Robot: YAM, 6 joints.
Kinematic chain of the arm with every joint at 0, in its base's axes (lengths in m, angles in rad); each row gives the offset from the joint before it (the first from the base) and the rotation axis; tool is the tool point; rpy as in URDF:
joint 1: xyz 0 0 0.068 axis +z
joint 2: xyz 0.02 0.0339 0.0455 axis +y
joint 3: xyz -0.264 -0.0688 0 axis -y
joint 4: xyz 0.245 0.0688 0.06 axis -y
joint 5: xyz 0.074 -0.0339 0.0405 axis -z
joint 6: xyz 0.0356 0 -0.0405 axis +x
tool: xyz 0 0 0 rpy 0 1.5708 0
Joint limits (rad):
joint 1: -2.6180..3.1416
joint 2: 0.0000..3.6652
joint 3: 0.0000..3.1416
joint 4: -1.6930..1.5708
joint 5: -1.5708..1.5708
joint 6: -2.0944..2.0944
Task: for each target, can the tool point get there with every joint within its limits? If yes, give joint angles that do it. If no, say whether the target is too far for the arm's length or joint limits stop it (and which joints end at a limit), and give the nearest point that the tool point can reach.
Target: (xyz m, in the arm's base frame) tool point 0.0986 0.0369 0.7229
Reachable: yes | joints 0.1189 1.6484 2.8053 0.2300 -0.7750 -0.6408
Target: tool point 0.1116 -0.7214 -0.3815
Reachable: no: too far | nearest point 0.0822 -0.5312 -0.2364 | short by 0.241 m
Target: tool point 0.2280 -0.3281 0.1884
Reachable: yes | joints -0.9950 1.8320 1.0631 0.2535 -0.3605 -0.0001
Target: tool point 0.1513 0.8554 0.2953
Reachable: no: too far | nearest point 0.1101 0.6223 0.2446 | short by 0.242 m
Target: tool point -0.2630 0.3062 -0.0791
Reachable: yes | joints 2.3466 2.6543 1.2951 0.2034 0.8474 -0.9452
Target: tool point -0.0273 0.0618 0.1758
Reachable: yes | joints 2.4734 0.7660 0.3964 -1.4260 1.0905 0.3216
